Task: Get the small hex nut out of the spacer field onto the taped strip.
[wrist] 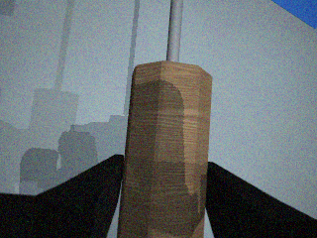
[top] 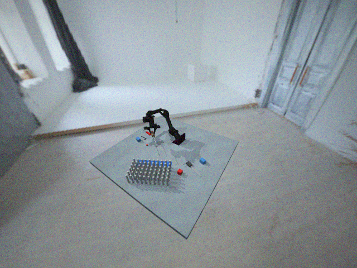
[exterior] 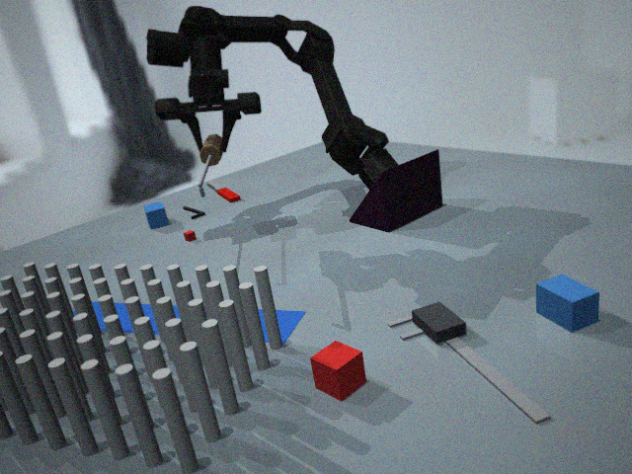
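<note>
Now: gripper tip 160 mm above the small red cube, 70 mm to the left of it and 60 mm short of it. Also, from my gripper tip: red-handled tool 310 mm to the right, 160 mm below, 130 mm behind; then L-shaped piece 210 mm to the right, 170 mm below, 20 mm behind; then blue taped strip 220 mm to the left, 210 mm ahead, 170 mm below.
</note>
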